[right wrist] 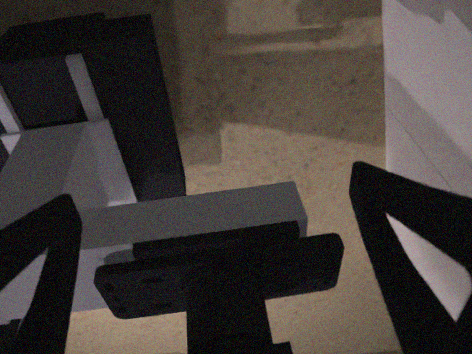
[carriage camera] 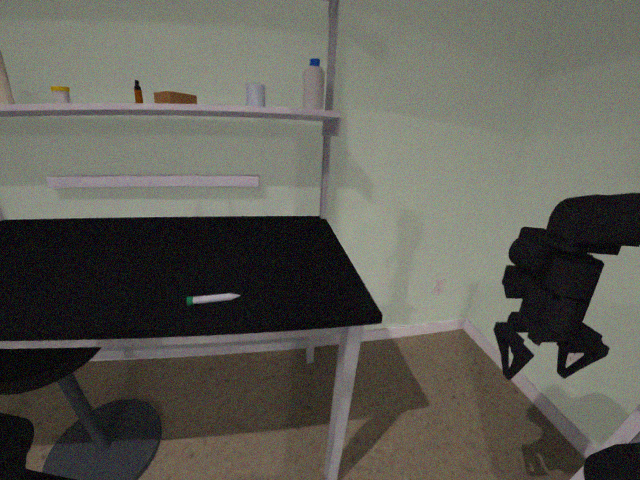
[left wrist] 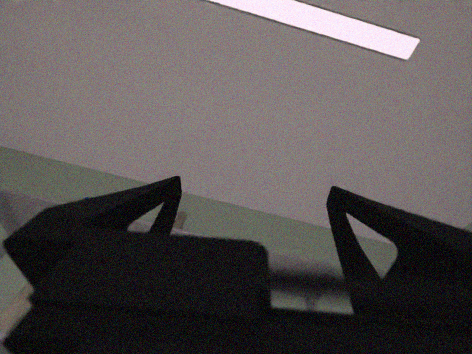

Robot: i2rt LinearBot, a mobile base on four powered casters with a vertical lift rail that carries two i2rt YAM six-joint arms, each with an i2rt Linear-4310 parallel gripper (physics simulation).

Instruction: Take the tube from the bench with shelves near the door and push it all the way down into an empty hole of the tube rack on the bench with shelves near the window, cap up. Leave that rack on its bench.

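Places are measured from the left arm's base along level axes (x ahead, y left, z up), in centimetres.
Pixels of known places: left gripper, between the fingertips: [left wrist: 254,189]; right gripper, between the fingertips: [right wrist: 214,192] [carriage camera: 533,376]; right arm's base, origin of its link: [right wrist: 222,274].
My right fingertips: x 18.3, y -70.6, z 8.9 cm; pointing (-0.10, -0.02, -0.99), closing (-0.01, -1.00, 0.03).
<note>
Behind a point stands the place of what it marks.
A white tube [carriage camera: 212,298] @[x 39.3, y -10.5, z 5.4 cm] with a green cap lies on its side on the black bench top [carriage camera: 155,258] @[x 59.0, y 16.9, z 4.0 cm], near the front edge, its cap to the left and its pointed tip to the right. My right gripper [carriage camera: 536,376] @[x 18.3, y -70.6, z 8.9 cm] [right wrist: 214,192] @[x 18.3, y -70.6, z 8.9 cm] is open with nothing between its fingers. It hangs to the right of the bench, apart from it and from the tube. My left gripper [left wrist: 254,189] @[x 2.2, y 0.7, z 44.2 cm] is open and empty, and points up toward the ceiling in the left wrist view. The tube rack does not show in these views.
A shelf [carriage camera: 217,111] @[x 77.0, y -0.2, z 47.8 cm] above the bench holds a bottle with a blue cap [carriage camera: 313,85] @[x 91.3, y -29.2, z 58.4 cm], a pale cup [carriage camera: 255,95] @[x 93.8, y -8.0, z 54.8 cm], a brown box [carriage camera: 175,97] @[x 78.9, y 14.5, z 52.1 cm], a small amber bottle [carriage camera: 138,93] @[x 87.1, y 33.2, z 54.5 cm] and a yellow-lidded jar [carriage camera: 60,94] @[x 75.0, y 53.1, z 53.3 cm]. A bench leg [carriage camera: 343,403] @[x 40.7, y -44.6, z -31.6 cm] stands at the front right corner. A stool [carriage camera: 85,408] @[x 44.5, y 52.6, z -56.8 cm] stands below.
</note>
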